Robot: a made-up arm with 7 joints.
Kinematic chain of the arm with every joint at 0, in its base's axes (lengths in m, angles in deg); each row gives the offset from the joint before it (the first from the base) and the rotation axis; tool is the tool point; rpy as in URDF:
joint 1: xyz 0 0 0.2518 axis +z
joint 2: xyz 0 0 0 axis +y
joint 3: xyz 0 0 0.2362 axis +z
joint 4: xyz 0.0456 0 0 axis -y
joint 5: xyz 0.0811 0 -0.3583 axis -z
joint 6: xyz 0 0 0 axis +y
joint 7: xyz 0.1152 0 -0.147 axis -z
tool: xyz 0 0 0 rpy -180 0 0
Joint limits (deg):
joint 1: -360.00..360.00
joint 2: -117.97..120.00
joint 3: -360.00..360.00
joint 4: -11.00..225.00
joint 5: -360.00..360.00
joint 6: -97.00..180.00
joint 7: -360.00..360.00
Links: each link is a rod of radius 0.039 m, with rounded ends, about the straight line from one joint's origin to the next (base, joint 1, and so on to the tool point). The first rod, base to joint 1, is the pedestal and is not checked.
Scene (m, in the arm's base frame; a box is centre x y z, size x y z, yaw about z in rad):
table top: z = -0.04
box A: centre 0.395 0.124 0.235 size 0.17 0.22 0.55 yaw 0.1
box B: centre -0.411 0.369 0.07 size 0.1 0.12 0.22 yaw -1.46
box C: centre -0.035 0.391 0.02 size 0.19 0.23 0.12 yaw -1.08
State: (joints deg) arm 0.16 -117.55 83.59 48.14 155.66 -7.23 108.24
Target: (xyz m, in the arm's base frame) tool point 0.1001 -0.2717 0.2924
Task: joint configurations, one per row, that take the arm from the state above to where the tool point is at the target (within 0.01 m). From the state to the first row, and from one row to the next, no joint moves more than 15 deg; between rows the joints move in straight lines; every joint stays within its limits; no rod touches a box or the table.
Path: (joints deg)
1: -2.88 -117.65 76.43 43.28 168.23 -11.39 107.10
2: -5.93 -117.76 69.28 38.41 180.80 -15.54 105.97
3: -8.97 -117.86 62.12 33.55 193.37 -19.70 104.83
4: -12.02 -117.97 54.96 28.69 205.93 -23.86 103.69
5: -26.89 -117.97 62.24 28.37 193.12 -22.45 101.34
6: -41.77 -117.97 69.53 28.05 180.32 -21.03 98.99
7: -56.65 -117.97 76.81 27.73 167.51 -19.62 96.65
8: -58.03 -110.25 76.71 14.82 164.28 -7.76 100.51
9: -59.42 -102.54 76.61 1.91 161.06 4.10 104.38
10: -60.80 -94.82 76.51 -11.00 157.84 15.97 108.24

